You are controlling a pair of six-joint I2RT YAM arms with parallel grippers.
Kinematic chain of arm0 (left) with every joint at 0, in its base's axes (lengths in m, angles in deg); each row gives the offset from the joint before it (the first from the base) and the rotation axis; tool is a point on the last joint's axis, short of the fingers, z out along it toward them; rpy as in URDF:
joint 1: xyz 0 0 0.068 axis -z
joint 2: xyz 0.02 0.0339 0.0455 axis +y
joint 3: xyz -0.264 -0.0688 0 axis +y
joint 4: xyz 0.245 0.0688 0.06 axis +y
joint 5: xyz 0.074 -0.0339 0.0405 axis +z
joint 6: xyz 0.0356 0 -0.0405 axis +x
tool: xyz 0 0 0 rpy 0 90 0
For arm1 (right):
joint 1: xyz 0 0 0.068 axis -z
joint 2: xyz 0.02 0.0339 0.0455 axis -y
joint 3: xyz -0.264 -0.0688 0 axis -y
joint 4: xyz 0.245 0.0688 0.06 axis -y
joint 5: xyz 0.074 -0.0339 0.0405 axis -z
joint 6: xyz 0.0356 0 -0.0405 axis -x
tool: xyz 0 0 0 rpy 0 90 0
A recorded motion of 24 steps. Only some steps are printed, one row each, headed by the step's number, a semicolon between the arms.
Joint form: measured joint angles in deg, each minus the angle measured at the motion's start. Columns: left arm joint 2, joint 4, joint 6, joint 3, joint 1, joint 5; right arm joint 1, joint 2, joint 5, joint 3, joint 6, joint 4.
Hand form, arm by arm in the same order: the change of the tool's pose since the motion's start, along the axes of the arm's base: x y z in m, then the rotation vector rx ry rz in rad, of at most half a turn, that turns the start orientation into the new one. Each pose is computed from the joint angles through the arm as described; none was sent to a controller.
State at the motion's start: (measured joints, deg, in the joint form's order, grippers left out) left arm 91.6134 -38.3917 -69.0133 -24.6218 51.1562 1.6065; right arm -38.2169 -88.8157 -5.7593 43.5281 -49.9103 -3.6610
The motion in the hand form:
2: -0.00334 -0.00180 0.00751 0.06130 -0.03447 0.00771; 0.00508 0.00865 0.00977 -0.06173 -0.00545 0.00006
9: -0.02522 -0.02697 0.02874 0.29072 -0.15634 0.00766; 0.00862 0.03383 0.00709 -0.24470 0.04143 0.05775
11: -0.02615 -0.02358 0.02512 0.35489 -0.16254 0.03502; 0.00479 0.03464 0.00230 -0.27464 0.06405 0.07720
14: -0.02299 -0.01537 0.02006 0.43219 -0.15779 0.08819; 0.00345 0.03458 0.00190 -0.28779 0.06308 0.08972
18: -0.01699 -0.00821 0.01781 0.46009 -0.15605 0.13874; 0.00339 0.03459 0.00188 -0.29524 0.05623 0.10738
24: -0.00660 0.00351 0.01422 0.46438 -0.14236 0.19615; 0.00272 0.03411 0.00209 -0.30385 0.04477 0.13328
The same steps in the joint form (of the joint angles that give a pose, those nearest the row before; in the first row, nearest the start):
2: -2.49 4.94 2.45 -1.05 1.20 3.26; -1.01 -1.14 2.91 4.37 1.14 -5.29
9: -5.66 20.48 8.98 -7.56 9.60 17.38; -4.57 -7.43 8.13 12.87 4.28 -16.50
11: -5.64 23.01 9.64 -7.54 9.77 20.28; -5.14 -8.00 8.22 12.81 4.81 -18.03
14: -5.64 26.21 9.88 -7.32 8.74 23.54; -5.31 -7.96 8.42 12.76 5.55 -18.51
18: -5.64 26.80 9.84 -6.95 7.08 25.24; -5.31 -7.96 8.33 12.76 6.71 -18.53
24: -5.64 25.77 9.70 -5.88 3.87 25.33; -5.31 -7.74 8.15 12.54 8.39 -18.43

